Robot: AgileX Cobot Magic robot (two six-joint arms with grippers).
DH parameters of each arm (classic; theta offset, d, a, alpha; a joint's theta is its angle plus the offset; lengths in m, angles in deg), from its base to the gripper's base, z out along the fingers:
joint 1: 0 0.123 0 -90
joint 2: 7.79 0 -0.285 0
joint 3: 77.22 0 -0.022 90
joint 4: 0 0.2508 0 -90
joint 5: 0 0 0.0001 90
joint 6: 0 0.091 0 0
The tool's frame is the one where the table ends.
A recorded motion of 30 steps. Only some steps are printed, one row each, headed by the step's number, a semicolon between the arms.
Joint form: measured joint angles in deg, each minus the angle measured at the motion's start. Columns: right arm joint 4, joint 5, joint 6, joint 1, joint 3, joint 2; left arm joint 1, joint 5, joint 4, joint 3, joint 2, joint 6.
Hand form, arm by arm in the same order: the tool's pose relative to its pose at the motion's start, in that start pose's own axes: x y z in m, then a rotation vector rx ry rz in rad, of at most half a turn. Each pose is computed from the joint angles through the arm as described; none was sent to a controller.
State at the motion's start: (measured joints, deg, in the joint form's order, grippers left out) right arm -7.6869 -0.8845 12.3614 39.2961 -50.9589 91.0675; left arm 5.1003 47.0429 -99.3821 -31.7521 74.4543 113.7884
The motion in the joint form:
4: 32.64 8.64 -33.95 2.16 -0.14 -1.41; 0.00 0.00 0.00 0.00 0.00 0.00
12: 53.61 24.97 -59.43 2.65 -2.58 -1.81; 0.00 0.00 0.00 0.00 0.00 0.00
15: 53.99 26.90 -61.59 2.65 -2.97 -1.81; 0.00 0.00 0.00 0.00 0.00 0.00
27: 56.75 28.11 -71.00 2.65 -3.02 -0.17; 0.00 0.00 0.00 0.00 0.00 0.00
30: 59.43 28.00 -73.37 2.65 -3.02 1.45; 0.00 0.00 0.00 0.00 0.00 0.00
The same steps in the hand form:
4: 0.0080 0.0168 -0.0079 -0.0770 0.1173 -0.0460; 0.0000 0.0000 0.0000 0.0000 0.0000 0.0000
12: 0.0097 0.0407 -0.0180 -0.3273 0.2459 -0.1393; 0.0000 0.0000 0.0000 0.0000 0.0000 0.0000
15: 0.0095 0.0429 -0.0193 -0.3569 0.2562 -0.1718; 0.0000 0.0000 0.0000 0.0000 0.0000 0.0000
27: 0.0151 0.0451 -0.0126 -0.4037 0.2601 -0.2817; 0.0000 0.0000 0.0000 0.0000 0.0000 0.0000
30: 0.0196 0.0460 -0.0052 -0.4162 0.2706 -0.2712; 0.0000 0.0000 0.0000 0.0000 0.0000 0.0000

